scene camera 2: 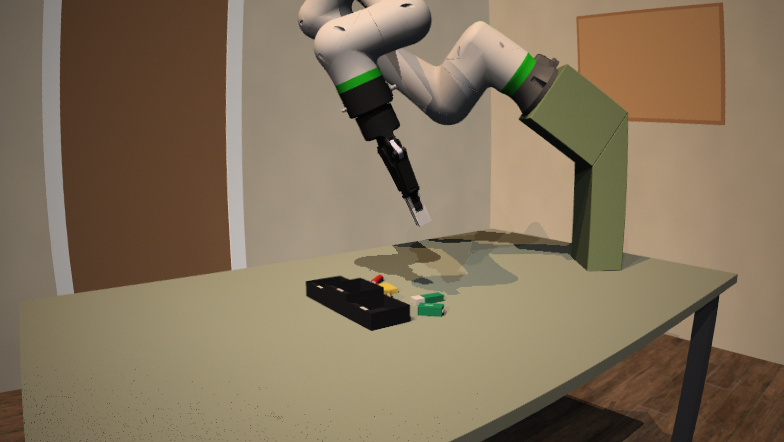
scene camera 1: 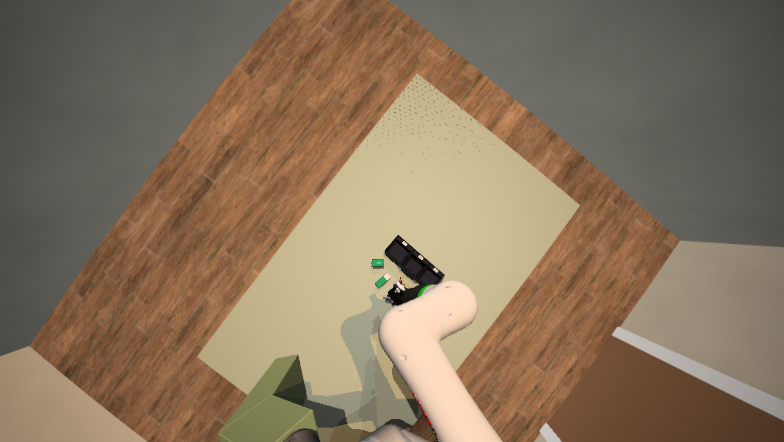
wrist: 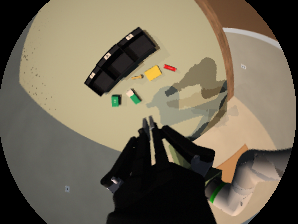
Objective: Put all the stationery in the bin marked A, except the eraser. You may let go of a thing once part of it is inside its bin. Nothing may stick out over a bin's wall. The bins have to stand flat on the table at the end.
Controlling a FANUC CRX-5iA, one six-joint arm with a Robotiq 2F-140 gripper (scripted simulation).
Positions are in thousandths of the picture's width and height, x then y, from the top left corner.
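I can see my gripper (scene camera 2: 540,503), and it's there at (wrist: 502,542) as well.
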